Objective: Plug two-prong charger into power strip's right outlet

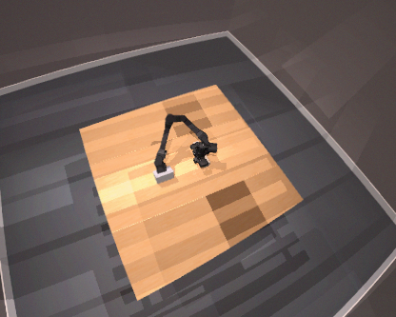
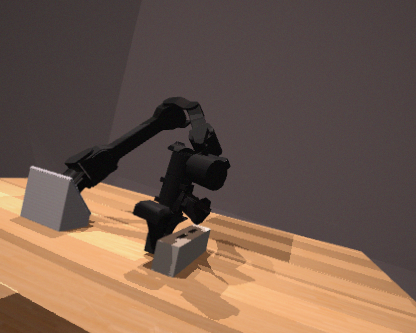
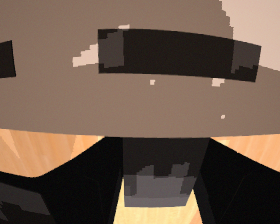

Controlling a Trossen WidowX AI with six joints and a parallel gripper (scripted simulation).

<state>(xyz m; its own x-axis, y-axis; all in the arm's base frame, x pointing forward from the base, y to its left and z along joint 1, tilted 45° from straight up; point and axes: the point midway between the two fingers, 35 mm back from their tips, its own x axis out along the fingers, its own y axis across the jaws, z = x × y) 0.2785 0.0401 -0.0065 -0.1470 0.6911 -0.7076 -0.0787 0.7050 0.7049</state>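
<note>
My gripper tip is now 2 cm short of the black two-prong charger and 1 cm below it.
</note>
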